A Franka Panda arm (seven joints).
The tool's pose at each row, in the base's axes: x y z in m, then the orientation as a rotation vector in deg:
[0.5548 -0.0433 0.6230 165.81 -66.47 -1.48]
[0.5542 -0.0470 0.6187 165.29 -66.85 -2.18]
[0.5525 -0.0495 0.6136 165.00 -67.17 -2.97]
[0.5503 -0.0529 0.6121 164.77 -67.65 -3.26]
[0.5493 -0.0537 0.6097 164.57 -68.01 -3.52]
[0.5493 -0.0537 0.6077 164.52 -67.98 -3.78]
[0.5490 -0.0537 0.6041 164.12 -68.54 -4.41]
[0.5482 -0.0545 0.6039 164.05 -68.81 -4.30]
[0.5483 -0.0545 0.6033 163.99 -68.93 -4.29]
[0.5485 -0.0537 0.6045 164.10 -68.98 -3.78]
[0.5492 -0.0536 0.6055 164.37 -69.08 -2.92]
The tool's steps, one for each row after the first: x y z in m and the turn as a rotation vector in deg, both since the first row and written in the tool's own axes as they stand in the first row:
[0.0022 0.0030 0.0044 -0.48 -0.30 0.35]
[0.0027 0.0058 0.0095 -0.79 -0.73 0.60]
[0.0034 0.0097 0.0112 -0.88 -0.89 0.94]
[0.0033 0.0109 0.0136 -0.99 -1.04 1.21]
[0.0033 0.0109 0.0156 -1.10 -1.17 1.20]
[0.0031 0.0110 0.0192 -1.38 -1.51 1.63]
[0.0031 0.0121 0.0194 -1.32 -1.46 1.80]
[0.0032 0.0120 0.0200 -1.32 -1.45 1.89]
[0.0028 0.0113 0.0188 -1.10 -1.18 1.90]
[0.0032 0.0108 0.0178 -0.64 -0.77 1.89]

